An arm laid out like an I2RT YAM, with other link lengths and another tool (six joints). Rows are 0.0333 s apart.
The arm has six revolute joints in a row. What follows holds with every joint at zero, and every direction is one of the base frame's.
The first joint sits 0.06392 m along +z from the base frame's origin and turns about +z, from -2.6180 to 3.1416 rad.
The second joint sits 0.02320 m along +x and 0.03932 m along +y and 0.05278 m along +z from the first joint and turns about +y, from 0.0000 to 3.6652 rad.
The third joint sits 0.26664 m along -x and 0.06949 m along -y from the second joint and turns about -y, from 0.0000 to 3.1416 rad.
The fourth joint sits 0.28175 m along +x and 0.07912 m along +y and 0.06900 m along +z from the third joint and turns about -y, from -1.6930 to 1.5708 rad.
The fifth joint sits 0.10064 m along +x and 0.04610 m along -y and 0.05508 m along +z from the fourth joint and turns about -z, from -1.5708 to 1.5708 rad.
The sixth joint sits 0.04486 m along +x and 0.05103 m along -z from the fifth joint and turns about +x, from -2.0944 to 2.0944 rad.
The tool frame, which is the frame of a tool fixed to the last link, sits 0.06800 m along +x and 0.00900 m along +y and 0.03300 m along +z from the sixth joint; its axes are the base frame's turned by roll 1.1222, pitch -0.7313 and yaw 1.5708 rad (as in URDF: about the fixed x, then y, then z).
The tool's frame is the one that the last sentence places.
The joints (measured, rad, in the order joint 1, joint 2, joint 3, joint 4, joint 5, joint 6), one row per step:
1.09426 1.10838 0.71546 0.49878 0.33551 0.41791
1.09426 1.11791 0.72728 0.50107 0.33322 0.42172
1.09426 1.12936 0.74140 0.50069 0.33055 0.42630
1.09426 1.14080 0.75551 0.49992 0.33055 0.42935
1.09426 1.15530 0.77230 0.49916 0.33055 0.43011
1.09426 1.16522 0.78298 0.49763 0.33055 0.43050
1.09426 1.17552 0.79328 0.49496 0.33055 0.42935
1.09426 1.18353 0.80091 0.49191 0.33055 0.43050
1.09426 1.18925 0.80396 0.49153 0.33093 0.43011
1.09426 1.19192 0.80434 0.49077 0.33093 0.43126
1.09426 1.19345 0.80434 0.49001 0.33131 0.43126
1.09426 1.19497 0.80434 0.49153 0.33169 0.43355
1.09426 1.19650 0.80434 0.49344 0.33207 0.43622
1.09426 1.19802 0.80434 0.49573 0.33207 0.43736
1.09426 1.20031 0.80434 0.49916 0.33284 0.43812
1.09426 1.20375 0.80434 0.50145 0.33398 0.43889
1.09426 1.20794 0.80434 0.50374 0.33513 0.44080
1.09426 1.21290 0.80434 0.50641 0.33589 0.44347
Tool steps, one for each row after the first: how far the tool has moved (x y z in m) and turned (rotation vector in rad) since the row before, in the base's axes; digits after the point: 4 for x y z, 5 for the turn. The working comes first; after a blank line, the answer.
Tool pose at each row, in the base's axes (x y z in m, rotation vector in rad; the steps are taken from these numbers as rounded here):
0.2143 0.3297 0.3706 -1.81462 -0.59981 -2.47411
0.2152 0.3317 0.3732 -1.81062 -0.59279 -2.47108
0.2164 0.3342 0.3758 -1.80852 -0.58809 -2.46637
0.2177 0.3366 0.3782 -1.80828 -0.58307 -2.46427
0.2193 0.3397 0.3807 -1.80734 -0.58059 -2.46410
0.2205 0.3420 0.3818 -1.80815 -0.58113 -2.46349
0.2217 0.3444 0.3824 -1.80987 -0.58529 -2.46361
0.2227 0.3463 0.3824 -1.81322 -0.58822 -2.46140
0.2234 0.3476 0.3816 -1.81589 -0.59181 -2.46090
0.2238 0.3482 0.3806 -1.81893 -0.59430 -2.45881
0.2240 0.3486 0.3798 -1.82114 -0.59665 -2.45821
0.2243 0.3488 0.3795 -1.82246 -0.59420 -2.45635
0.2245 0.3489 0.3793 -1.82364 -0.59097 -2.45428
0.2246 0.3491 0.3792 -1.82350 -0.58902 -2.45352
0.2249 0.3494 0.3789 -1.82352 -0.58635 -2.45364
0.2253 0.3500 0.3780 -1.82575 -0.58602 -2.45314
0.2259 0.3507 0.3768 -1.82911 -0.58549 -2.45137
0.2265 0.3516 0.3754 -1.83280 -0.58503 -2.44858

0.0009 0.0020 0.0026 0.00671 0.00029 0.00267
0.0012 0.0025 0.0026 0.00519 0.00182 0.00313
0.0013 0.0024 0.0024 0.00388 0.00122 0.00033
0.0016 0.0031 0.0025 0.00191 -0.00018 0.00009
0.0012 0.0023 0.0011 -0.00041 0.00062 0.00004
0.0012 0.0024 0.0006 -0.00320 0.00044 -0.00012
0.0010 0.0019 0.0000 -0.00222 0.00236 0.00012
0.0007 0.0013 -0.0008 -0.00297 0.00116 -0.00042
0.0004 0.0006 -0.0010 -0.00189 0.00219 0.00011
0.0002 0.0004 -0.0008 -0.00201 0.00108 -0.00038
0.0003 0.0002 -0.0003 0.00168 0.00161 -0.00016
0.0002 0.0001 -0.0002 0.00227 0.00170 -0.00012
0.0001 0.0002 -0.0001 0.00151 0.00043 0.00011
0.0003 0.0003 -0.0003 0.00160 0.00006 -0.00070
0.0004 0.0006 -0.0009 -0.00041 0.00116 -0.00105
0.0006 0.0007 -0.0012 -0.00025 0.00228 -0.00096
0.0006 0.0009 -0.0014 -0.00007 0.00294 -0.00051

